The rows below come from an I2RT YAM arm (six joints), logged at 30 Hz.
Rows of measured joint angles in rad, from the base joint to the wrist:
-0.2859, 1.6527, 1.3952, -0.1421, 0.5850, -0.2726
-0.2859, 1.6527, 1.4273, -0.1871, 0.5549, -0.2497
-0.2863, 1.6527, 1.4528, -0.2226, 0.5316, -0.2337
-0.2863, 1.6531, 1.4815, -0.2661, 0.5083, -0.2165
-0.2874, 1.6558, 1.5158, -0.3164, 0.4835, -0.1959
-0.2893, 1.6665, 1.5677, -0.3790, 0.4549, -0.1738
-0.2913, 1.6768, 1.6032, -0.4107, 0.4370, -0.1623
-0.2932, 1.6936, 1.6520, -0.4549, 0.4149, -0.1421
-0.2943, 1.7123, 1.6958, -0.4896, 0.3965, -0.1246
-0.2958, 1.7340, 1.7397, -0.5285, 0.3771, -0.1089
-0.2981, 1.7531, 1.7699, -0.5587, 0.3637, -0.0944
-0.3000, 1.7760, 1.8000, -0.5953, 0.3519, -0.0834
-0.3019, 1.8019, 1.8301, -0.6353, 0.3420, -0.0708
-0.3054, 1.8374, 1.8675, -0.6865, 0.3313, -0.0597
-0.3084, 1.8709, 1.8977, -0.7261, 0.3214, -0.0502
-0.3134, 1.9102, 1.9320, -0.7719, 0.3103, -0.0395
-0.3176, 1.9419, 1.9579, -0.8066, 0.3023, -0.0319
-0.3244, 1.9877, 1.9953, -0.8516, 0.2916, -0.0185
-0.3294, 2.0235, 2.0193, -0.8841, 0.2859, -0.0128
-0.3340, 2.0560, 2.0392, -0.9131, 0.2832, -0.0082
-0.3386, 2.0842, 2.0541, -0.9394, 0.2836, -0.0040
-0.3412, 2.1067, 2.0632, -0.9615, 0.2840, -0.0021
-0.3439, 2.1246, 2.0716, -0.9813, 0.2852, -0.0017
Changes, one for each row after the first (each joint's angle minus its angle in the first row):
0.0000, 0.0000, 0.0321, -0.0450, -0.0301, 0.0229
-0.0004, 0.0000, 0.0576, -0.0805, -0.0534, 0.0389
-0.0004, 0.0004, 0.0863, -0.1240, -0.0767, 0.0561
-0.0015, 0.0031, 0.1206, -0.1743, -0.1015, 0.0767
-0.0034, 0.0138, 0.1725, -0.2369, -0.1301, 0.0988
-0.0054, 0.0241, 0.2080, -0.2686, -0.1480, 0.1103
-0.0073, 0.0409, 0.2568, -0.3128, -0.1701, 0.1305
-0.0084, 0.0596, 0.3006, -0.3475, -0.1885, 0.1480
-0.0099, 0.0813, 0.3445, -0.3864, -0.2079, 0.1637
-0.0122, 0.1004, 0.3747, -0.4166, -0.2213, 0.1782
-0.0141, 0.1233, 0.4048, -0.4532, -0.2331, 0.1892
-0.0160, 0.1492, 0.4349, -0.4932, -0.2430, 0.2018
-0.0195, 0.1847, 0.4723, -0.5444, -0.2537, 0.2129
-0.0225, 0.2182, 0.5025, -0.5840, -0.2636, 0.2224
-0.0275, 0.2575, 0.5368, -0.6298, -0.2747, 0.2331
-0.0317, 0.2892, 0.5627, -0.6645, -0.2827, 0.2407
-0.0385, 0.3350, 0.6001, -0.7095, -0.2934, 0.2541
-0.0435, 0.3708, 0.6241, -0.7420, -0.2991, 0.2598
-0.0481, 0.4033, 0.6440, -0.7710, -0.3018, 0.2644
-0.0527, 0.4315, 0.6589, -0.7973, -0.3014, 0.2686
-0.0553, 0.4540, 0.6680, -0.8194, -0.3010, 0.2705
-0.0580, 0.4719, 0.6764, -0.8392, -0.2998, 0.2709

